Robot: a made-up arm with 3 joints. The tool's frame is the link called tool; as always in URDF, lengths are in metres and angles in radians. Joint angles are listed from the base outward.
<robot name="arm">
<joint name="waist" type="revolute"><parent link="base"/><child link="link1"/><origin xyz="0.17 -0.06 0.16"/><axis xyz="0 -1 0"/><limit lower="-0.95" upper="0.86"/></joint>
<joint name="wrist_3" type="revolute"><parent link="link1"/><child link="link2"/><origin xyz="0.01 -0.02 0.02"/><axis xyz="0 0 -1"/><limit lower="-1.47" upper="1.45"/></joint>
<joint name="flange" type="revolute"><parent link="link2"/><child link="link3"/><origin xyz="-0.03 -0.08 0"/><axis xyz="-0.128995 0.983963 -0.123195"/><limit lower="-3.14" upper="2.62"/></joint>
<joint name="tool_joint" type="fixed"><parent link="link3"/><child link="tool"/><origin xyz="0 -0.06 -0.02" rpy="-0.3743 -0.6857 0.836"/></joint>
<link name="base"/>
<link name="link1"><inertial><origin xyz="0.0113 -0.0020 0.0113"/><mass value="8.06"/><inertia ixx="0.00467" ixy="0" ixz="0" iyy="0.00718" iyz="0" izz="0.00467"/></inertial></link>
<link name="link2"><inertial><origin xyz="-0.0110 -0.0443 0.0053"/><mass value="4.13"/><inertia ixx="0.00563" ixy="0.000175" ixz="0" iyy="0.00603" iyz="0" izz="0.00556"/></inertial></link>
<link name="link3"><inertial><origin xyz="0.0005 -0.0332 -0.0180"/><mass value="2.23"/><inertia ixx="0.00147" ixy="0" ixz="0" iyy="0.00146" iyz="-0.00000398" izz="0.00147"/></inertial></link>
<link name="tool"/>
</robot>
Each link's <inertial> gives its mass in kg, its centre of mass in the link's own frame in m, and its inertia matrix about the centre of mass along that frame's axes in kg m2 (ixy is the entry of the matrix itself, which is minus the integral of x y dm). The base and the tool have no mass. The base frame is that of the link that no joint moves.
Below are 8 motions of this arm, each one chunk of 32 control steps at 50 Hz.
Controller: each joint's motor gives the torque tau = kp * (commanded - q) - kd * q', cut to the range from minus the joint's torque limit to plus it. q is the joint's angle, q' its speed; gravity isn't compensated. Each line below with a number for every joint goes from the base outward.
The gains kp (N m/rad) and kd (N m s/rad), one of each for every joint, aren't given. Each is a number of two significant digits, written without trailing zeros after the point. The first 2 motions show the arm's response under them.
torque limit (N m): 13 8.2 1.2
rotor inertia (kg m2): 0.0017 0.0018 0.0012
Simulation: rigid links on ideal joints. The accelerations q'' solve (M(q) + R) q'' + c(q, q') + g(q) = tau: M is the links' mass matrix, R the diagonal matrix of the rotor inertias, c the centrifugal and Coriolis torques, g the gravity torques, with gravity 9.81 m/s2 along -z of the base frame. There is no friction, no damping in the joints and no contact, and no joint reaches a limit. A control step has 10 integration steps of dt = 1/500 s. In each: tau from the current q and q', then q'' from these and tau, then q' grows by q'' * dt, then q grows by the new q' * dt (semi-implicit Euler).
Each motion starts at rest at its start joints. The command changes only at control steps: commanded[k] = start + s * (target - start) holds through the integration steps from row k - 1 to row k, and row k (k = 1, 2, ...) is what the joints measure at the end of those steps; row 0 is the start. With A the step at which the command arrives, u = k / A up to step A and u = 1 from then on. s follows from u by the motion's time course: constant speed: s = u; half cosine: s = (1 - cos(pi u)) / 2; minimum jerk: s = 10 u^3 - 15 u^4 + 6 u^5; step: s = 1 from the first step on.
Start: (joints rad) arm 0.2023 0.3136 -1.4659
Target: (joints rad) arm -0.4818 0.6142 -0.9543
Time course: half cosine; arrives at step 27
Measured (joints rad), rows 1 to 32:
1: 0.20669 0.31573 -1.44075
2: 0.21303 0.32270 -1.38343
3: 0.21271 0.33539 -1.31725
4: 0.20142 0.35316 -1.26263
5: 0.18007 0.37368 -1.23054
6: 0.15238 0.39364 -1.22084
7: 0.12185 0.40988 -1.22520
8: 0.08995 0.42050 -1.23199
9: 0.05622 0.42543 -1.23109
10: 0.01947 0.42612 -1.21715
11: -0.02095 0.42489 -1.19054
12: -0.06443 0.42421 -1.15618
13: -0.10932 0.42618 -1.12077
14: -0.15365 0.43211 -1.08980
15: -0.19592 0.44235 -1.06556
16: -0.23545 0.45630 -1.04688
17: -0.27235 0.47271 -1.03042
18: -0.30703 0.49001 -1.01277
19: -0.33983 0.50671 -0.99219
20: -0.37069 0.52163 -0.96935
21: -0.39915 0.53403 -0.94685
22: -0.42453 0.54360 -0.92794
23: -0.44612 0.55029 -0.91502
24: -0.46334 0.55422 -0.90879
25: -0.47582 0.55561 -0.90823
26: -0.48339 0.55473 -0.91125
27: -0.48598 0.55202 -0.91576
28: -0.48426 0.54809 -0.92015
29: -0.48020 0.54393 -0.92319
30: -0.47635 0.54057 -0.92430
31: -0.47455 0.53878 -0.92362
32: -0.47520 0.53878 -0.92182
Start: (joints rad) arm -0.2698 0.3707 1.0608
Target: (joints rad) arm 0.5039 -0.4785 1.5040
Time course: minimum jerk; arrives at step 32
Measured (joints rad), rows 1 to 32:
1: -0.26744 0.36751 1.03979
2: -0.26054 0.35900 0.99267
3: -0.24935 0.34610 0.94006
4: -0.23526 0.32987 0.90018
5: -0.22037 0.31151 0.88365
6: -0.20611 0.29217 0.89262
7: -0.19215 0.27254 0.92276
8: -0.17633 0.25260 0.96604
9: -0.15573 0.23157 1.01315
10: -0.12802 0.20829 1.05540
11: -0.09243 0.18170 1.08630
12: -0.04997 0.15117 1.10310
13: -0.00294 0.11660 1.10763
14: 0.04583 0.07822 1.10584
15: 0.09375 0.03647 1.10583
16: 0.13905 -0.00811 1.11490
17: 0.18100 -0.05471 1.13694
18: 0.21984 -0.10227 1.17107
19: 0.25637 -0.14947 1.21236
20: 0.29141 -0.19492 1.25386
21: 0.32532 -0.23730 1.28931
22: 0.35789 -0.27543 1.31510
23: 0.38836 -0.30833 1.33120
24: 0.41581 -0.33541 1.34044
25: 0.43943 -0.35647 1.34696
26: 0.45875 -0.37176 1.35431
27: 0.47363 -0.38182 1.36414
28: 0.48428 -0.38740 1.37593
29: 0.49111 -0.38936 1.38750
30: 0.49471 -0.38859 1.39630
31: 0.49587 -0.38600 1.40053
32: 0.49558 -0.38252 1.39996
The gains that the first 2 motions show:
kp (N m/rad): 40 22 3.6
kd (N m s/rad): 0.37 0.31 0.036
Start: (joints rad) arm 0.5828 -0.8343 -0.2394
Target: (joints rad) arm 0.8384 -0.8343 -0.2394
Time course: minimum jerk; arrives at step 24
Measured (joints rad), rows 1 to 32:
1: 0.56994 -0.82361 -0.24744
2: 0.54173 -0.79968 -0.25536
3: 0.51267 -0.77227 -0.24408
4: 0.49640 -0.74869 -0.20829
5: 0.50038 -0.73184 -0.16041
6: 0.52379 -0.72108 -0.12194
7: 0.55919 -0.71452 -0.10956
8: 0.59662 -0.71073 -0.12618
9: 0.62817 -0.70945 -0.16113
10: 0.65064 -0.71130 -0.19704
11: 0.66552 -0.71676 -0.21893
12: 0.67676 -0.72506 -0.22092
13: 0.68841 -0.73408 -0.20749
14: 0.70314 -0.74104 -0.18930
15: 0.72190 -0.74370 -0.17657
16: 0.74393 -0.74119 -0.17408
17: 0.76719 -0.73413 -0.18005
18: 0.78898 -0.72411 -0.18853
19: 0.80673 -0.71310 -0.19322
20: 0.81868 -0.70279 -0.19057
21: 0.82430 -0.69437 -0.18085
22: 0.82442 -0.68850 -0.16747
23: 0.82092 -0.68545 -0.15506
24: 0.81611 -0.68519 -0.14755
25: 0.81211 -0.68749 -0.14681
26: 0.81018 -0.69191 -0.15239
27: 0.81044 -0.69777 -0.16213
28: 0.81209 -0.70419 -0.17315
29: 0.81398 -0.71026 -0.18277
30: 0.81512 -0.71512 -0.18913
31: 0.81505 -0.71817 -0.19146
32: 0.81393 -0.71913 -0.19002

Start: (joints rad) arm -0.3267 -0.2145 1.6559
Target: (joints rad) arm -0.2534 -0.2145 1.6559
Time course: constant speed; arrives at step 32
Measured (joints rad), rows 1 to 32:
1: -0.34091 -0.21756 1.62575
2: -0.36462 -0.22901 1.56638
3: -0.37860 -0.25059 1.51255
4: -0.37821 -0.27898 1.48227
5: -0.37094 -0.30731 1.47665
6: -0.36626 -0.32888 1.48919
7: -0.36788 -0.34002 1.51197
8: -0.37293 -0.34071 1.53730
9: -0.37591 -0.33340 1.55848
10: -0.37312 -0.32116 1.57076
11: -0.36478 -0.30645 1.57189
12: -0.35398 -0.29098 1.56240
13: -0.34416 -0.27618 1.54571
14: -0.33713 -0.26363 1.52734
15: -0.33281 -0.25487 1.51323
16: -0.33027 -0.25099 1.50744
17: -0.32875 -0.25214 1.51062
18: -0.32809 -0.25755 1.52019
19: -0.32831 -0.26582 1.53189
20: -0.32919 -0.27536 1.54169
21: -0.33018 -0.28463 1.54707
22: -0.33054 -0.29239 1.54743
23: -0.32976 -0.29766 1.54373
24: -0.32771 -0.29989 1.53790
25: -0.32458 -0.29894 1.53205
26: -0.32074 -0.29516 1.52789
27: -0.31654 -0.28929 1.52626
28: -0.31227 -0.28232 1.52707
29: -0.30812 -0.27533 1.52947
30: -0.30424 -0.26929 1.53227
31: -0.30077 -0.26491 1.53433
32: -0.29777 -0.26258 1.53499

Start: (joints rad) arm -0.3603 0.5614 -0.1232
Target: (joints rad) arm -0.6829 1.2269 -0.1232
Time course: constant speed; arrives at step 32
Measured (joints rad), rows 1 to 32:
1: -0.35784 0.55911 -0.12872
2: -0.35522 0.55605 -0.14683
3: -0.35802 0.55662 -0.17587
4: -0.36816 0.56289 -0.20600
5: -0.38400 0.57514 -0.22547
6: -0.40187 0.59290 -0.22745
7: -0.41806 0.61565 -0.21310
8: -0.43031 0.64297 -0.18999
9: -0.43833 0.67417 -0.16765
10: -0.44329 0.70803 -0.15299
11: -0.44698 0.74259 -0.14795
12: -0.45111 0.77559 -0.15003
13: -0.45691 0.80505 -0.15476
14: -0.46505 0.82983 -0.15850
15: -0.47556 0.84988 -0.15996
16: -0.48793 0.86613 -0.16019
17: -0.50129 0.88008 -0.16121
18: -0.51466 0.89335 -0.16457
19: -0.52716 0.90732 -0.17038
20: -0.53830 0.92296 -0.17732
21: -0.54802 0.94084 -0.18336
22: -0.55664 0.96117 -0.18668
23: -0.56477 0.98388 -0.18638
24: -0.57301 1.00869 -0.18273
25: -0.58186 1.03514 -0.17685
26: -0.59154 1.06261 -0.17022
27: -0.60204 1.09040 -0.16417
28: -0.61316 1.11779 -0.15951
29: -0.62458 1.14419 -0.15655
30: -0.63600 1.16918 -0.15517
31: -0.64720 1.19263 -0.15506
32: -0.65807 1.21465 -0.15588

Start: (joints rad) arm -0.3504 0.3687 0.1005
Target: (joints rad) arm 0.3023 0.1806 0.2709
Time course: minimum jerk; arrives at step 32
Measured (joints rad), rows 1 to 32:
1: -0.34798 0.36398 0.09319
2: -0.34277 0.35212 0.07441
3: -0.33700 0.33556 0.04945
4: -0.33178 0.31679 0.02572
5: -0.32657 0.29814 0.01002
6: -0.31943 0.28173 0.00606
7: -0.30802 0.26935 0.01342
8: -0.29060 0.26225 0.02849
9: -0.26661 0.26089 0.04662
10: -0.23662 0.26472 0.06436
11: -0.20185 0.27225 0.08054
12: -0.16366 0.28135 0.09589
13: -0.12328 0.28982 0.11176
14: -0.08177 0.29581 0.12874
15: -0.03997 0.29819 0.14616
16: 0.00147 0.29660 0.16240
17: 0.04204 0.29132 0.17579
18: 0.08136 0.28313 0.18545
19: 0.11911 0.27309 0.19166
20: 0.15489 0.26238 0.19564
21: 0.18825 0.25214 0.19903
22: 0.21873 0.24338 0.20329
23: 0.24593 0.23684 0.20930
24: 0.26960 0.23293 0.21720
25: 0.28965 0.23166 0.22648
26: 0.30612 0.23270 0.23618
27: 0.31909 0.23547 0.24523
28: 0.32866 0.23918 0.25270
29: 0.33498 0.24303 0.25810
30: 0.33832 0.24627 0.26139
31: 0.33914 0.24832 0.26292
32: 0.33818 0.24882 0.26333

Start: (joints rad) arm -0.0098 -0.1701 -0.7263
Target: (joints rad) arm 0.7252 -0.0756 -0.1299
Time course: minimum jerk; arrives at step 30
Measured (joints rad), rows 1 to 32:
1: -0.02222 -0.16958 -0.71825
2: -0.04425 -0.17060 -0.69301
3: -0.05849 -0.17520 -0.65451
4: -0.05663 -0.18192 -0.61718
5: -0.04020 -0.18710 -0.59689
6: -0.01516 -0.18786 -0.59930
7: 0.01362 -0.18374 -0.61564
8: 0.04447 -0.17615 -0.62865
9: 0.07791 -0.16671 -0.62303
10: 0.11490 -0.15608 -0.59298
11: 0.15574 -0.14376 -0.54337
12: 0.20027 -0.12872 -0.48532
13: 0.24821 -0.11032 -0.42985
14: 0.29920 -0.08889 -0.38309
15: 0.35250 -0.06575 -0.34514
16: 0.40671 -0.04263 -0.31205
17: 0.45993 -0.02115 -0.27915
18: 0.51032 -0.00235 -0.24363
19: 0.55652 0.01339 -0.20558
20: 0.59796 0.02621 -0.16751
21: 0.63461 0.03652 -0.13285
22: 0.66667 0.04481 -0.10444
23: 0.69424 0.05141 -0.08354
24: 0.71719 0.05653 -0.06965
25: 0.73521 0.06025 -0.06111
26: 0.74809 0.06262 -0.05590
27: 0.75590 0.06369 -0.05237
28: 0.75921 0.06359 -0.04965
29: 0.75907 0.06251 -0.04759
30: 0.75697 0.06065 -0.04635
31: 0.75456 0.05824 -0.04599
32: 0.75312 0.05561 -0.04658

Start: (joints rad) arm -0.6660 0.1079 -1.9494
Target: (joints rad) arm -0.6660 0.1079 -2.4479
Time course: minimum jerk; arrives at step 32
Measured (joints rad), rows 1 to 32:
1: -0.67771 0.09898 -1.93265
2: -0.70108 0.07405 -1.89266
3: -0.72292 0.03561 -1.84422
4: -0.73657 -0.00965 -1.80388
5: -0.74307 -0.05235 -1.78559
6: -0.74638 -0.08400 -1.79575
7: -0.74859 -0.09984 -1.82973
8: -0.74892 -0.09934 -1.87436
9: -0.74582 -0.08508 -1.91573
10: -0.73919 -0.06133 -1.94615
11: -0.73076 -0.03316 -1.96581
12: -0.72289 -0.00568 -1.98000
13: -0.71728 0.01656 -1.99513
14: -0.71449 0.03029 -2.01582
15: -0.71427 0.03405 -2.04361
16: -0.71603 0.02836 -2.07696
17: -0.71928 0.01551 -2.11219
18: -0.72350 -0.00119 -2.14498
19: -0.72815 -0.01816 -2.17198
20: -0.73253 -0.03241 -2.19205
21: -0.73594 -0.04196 -2.20651
22: -0.73785 -0.04605 -2.21842
23: -0.73803 -0.04492 -2.23123
24: -0.73657 -0.03960 -2.24728
25: -0.73391 -0.03154 -2.26693
26: -0.73063 -0.02232 -2.28852
27: -0.72739 -0.01340 -2.30908
28: -0.72473 -0.00596 -2.32542
29: -0.72304 -0.00084 -2.33524
30: -0.72246 0.00146 -2.33783
31: -0.72295 0.00087 -2.33413
32: -0.72434 -0.00234 -2.32638

